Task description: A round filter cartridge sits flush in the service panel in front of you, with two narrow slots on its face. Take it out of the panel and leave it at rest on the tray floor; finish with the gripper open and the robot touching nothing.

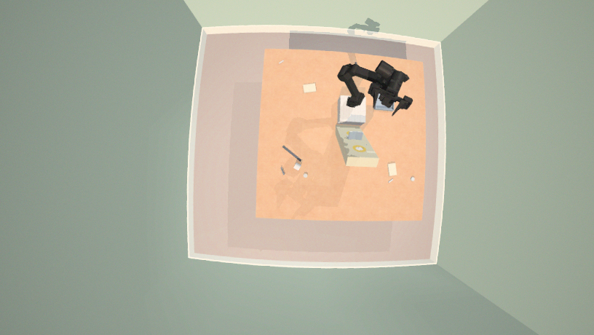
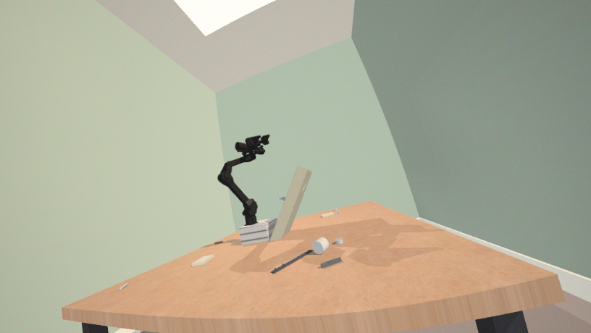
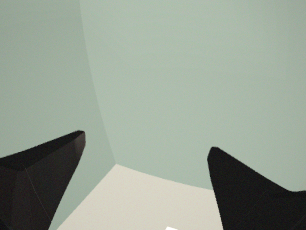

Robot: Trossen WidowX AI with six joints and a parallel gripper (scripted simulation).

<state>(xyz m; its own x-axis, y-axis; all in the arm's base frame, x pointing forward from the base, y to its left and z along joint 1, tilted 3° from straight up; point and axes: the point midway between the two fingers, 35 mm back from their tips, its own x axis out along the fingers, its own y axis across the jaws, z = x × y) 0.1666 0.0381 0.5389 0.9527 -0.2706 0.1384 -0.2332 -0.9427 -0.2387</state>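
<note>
Right now my gripper tip is 13 cm short of the round filter cartridge, 4 cm to the right of it and 36 cm above it. Round my gripper tip: blue-grey tray 34 cm behind, 24 cm to the left, 63 cm below.
</note>
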